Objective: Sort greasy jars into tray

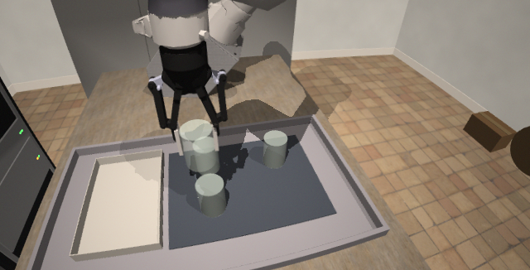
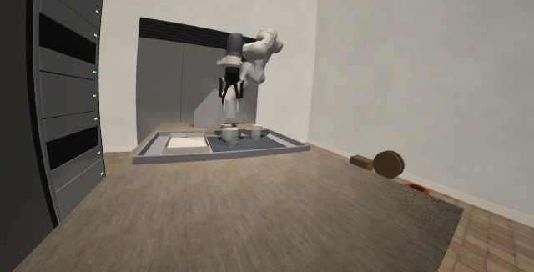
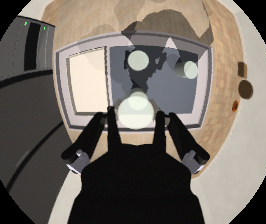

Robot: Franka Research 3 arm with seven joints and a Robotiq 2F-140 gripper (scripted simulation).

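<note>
My hand is 220 mm to the left of the cream tray and 210 mm above it. The rest, counted from my hand: dark drying mat 210 mm below, 90 mm to the left, 60 mm behind; then rimmed steel table top 220 mm below, 20 mm behind, 10 mm to the right.
</note>
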